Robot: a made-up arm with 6 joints.
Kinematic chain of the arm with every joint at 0, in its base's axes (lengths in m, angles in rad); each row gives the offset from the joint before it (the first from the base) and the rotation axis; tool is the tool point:
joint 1: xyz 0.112 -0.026 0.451 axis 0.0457 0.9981 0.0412
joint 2: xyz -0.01 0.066 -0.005 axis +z
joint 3: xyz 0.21 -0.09 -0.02 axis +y
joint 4: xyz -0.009 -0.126 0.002 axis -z
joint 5: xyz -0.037 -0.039 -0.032 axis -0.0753 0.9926 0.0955
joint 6: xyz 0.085 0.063 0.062 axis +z
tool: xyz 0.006 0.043 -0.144
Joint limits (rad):
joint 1: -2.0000..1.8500
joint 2: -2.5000..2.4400
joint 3: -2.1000..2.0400
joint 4: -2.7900..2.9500
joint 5: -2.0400..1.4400
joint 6: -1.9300..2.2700
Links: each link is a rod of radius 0.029 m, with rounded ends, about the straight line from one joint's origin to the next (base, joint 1, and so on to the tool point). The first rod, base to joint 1, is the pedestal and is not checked.
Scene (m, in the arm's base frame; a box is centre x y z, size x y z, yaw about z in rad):
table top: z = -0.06
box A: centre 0.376 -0.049 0.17 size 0.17 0.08 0.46 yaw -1
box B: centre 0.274 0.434 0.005 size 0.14 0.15 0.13 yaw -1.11
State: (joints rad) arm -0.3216 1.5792 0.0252 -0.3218 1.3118 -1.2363
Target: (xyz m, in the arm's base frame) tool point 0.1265 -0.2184 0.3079
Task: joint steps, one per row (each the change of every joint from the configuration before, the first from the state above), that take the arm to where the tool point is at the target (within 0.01 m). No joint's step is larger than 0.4 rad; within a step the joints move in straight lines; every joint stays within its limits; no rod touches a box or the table.
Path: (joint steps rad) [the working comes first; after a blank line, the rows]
Joints at the target: 1.7726 -0.0660 -1.6048 0.5259 -1.1772 -1.6109
Straight joint move there: touches box A.

1: 0.3609 -0.1460 -0.2717 0.0371 -0.2050 0.3678
2: 0.3608 -0.1461 -0.2717 0.0372 -0.2051 0.3678
3: 0.3609 -0.1460 -0.2717 0.0371 -0.2050 0.3678
4: 0.3608 -0.1460 -0.2716 0.0371 -0.2050 0.3678
5: 0.3609 -0.1460 -0.2717 0.0372 -0.2051 0.3678
6: 0.0483 -0.1525 -0.0453 0.1103 -0.2439 -0.3689
7: 0.0483 -0.1526 -0.0452 0.1103 -0.2440 -0.3690
8: 0.0483 -0.1525 -0.0453 0.1104 -0.2440 -0.3689
9: 0.0484 -0.1525 -0.0453 0.1103 -0.2439 -0.3689
10: 0.0483 -0.1525 -0.0452 0.1104 -0.2440 -0.3690
11: 0.0483 -0.1525 -0.0453 0.1103 -0.2440 -0.3689

